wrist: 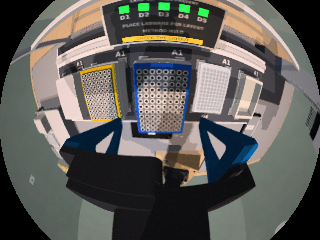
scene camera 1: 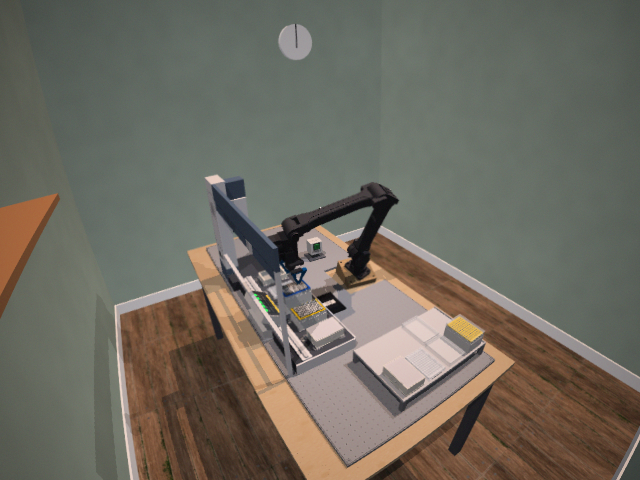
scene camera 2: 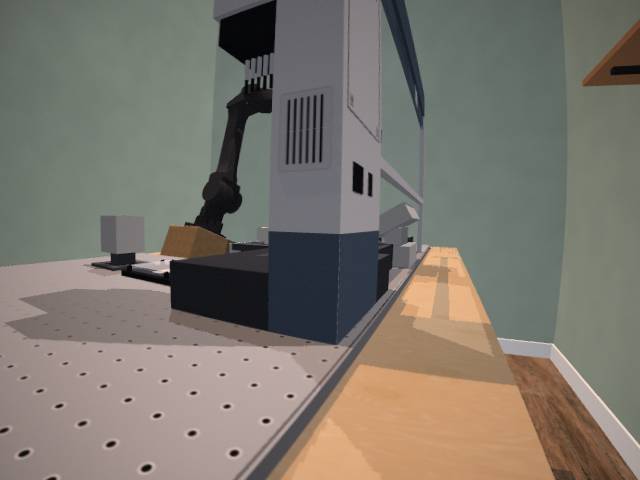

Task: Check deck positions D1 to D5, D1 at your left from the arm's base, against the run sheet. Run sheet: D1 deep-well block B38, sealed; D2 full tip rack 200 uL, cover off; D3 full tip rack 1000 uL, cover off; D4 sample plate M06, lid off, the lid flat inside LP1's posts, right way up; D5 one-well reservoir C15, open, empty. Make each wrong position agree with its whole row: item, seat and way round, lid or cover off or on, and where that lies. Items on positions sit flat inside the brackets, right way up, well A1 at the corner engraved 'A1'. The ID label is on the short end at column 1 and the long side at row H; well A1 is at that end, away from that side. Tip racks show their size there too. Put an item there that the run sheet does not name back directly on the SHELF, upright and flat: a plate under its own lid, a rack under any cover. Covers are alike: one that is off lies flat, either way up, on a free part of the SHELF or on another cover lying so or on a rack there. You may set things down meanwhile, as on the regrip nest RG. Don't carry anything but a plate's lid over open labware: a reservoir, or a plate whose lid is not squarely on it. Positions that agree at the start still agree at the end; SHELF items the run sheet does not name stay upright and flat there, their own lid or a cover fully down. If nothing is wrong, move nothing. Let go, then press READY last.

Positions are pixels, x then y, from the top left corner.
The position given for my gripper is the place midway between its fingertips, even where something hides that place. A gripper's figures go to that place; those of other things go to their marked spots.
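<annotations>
My gripper (wrist: 160, 121) is 130 mm from the lens. As for the yellow-framed tip rack (wrist: 104, 85), I find it 220 mm from the lens.
</annotations>
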